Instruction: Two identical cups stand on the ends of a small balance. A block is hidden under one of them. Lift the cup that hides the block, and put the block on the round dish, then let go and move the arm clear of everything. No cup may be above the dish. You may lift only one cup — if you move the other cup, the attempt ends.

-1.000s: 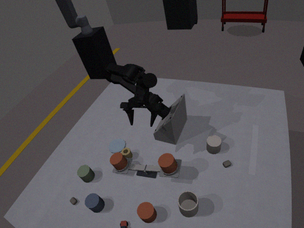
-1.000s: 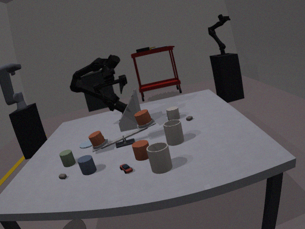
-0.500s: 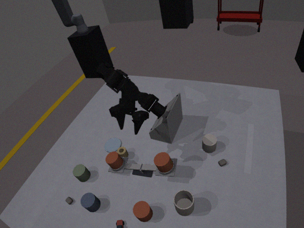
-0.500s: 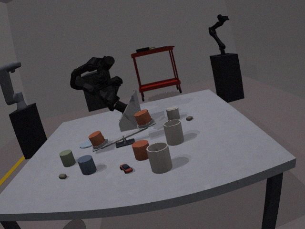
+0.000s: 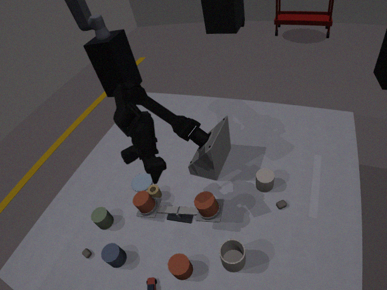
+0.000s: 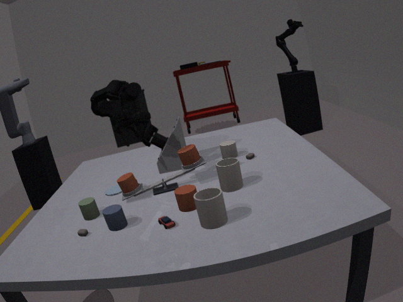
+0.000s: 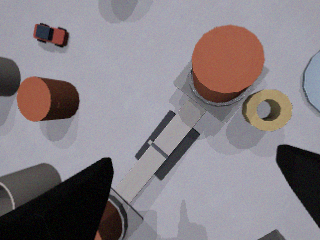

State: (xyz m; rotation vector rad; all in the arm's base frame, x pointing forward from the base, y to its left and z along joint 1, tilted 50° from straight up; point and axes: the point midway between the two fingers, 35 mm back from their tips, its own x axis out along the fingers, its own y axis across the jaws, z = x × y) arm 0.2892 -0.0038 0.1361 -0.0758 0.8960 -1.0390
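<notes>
Now: the grey block 3 cm ahead of my gripper tip, 6 cm to the right of it and 16 cm below it. Also, from my gripper tip: pale blue round dish 9 cm behind, 15 cm to the right, 20 cm below; blue cup 27 cm ahead, 10 cm to the right, 16 cm below; yellowish ring 4 cm behind, 6 cm to the right, 17 cm below.
</notes>
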